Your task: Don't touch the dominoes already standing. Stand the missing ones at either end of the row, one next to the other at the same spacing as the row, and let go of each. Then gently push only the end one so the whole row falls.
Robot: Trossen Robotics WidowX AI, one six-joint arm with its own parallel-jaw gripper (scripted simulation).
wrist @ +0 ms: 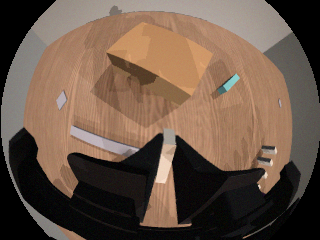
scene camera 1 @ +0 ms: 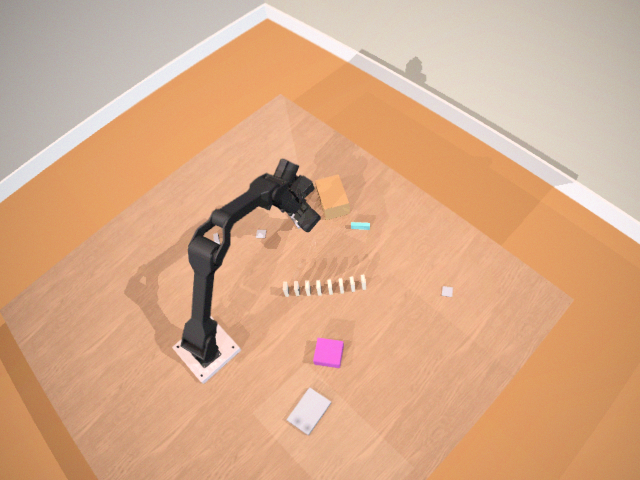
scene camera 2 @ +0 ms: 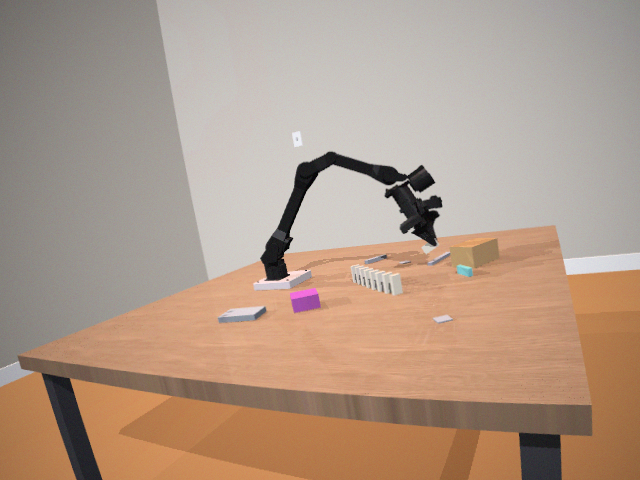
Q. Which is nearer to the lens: the orange box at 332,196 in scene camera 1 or the grey plate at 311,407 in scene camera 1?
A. The grey plate.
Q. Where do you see a long grey bar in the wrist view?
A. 114,146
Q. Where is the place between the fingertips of my gripper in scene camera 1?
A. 308,213
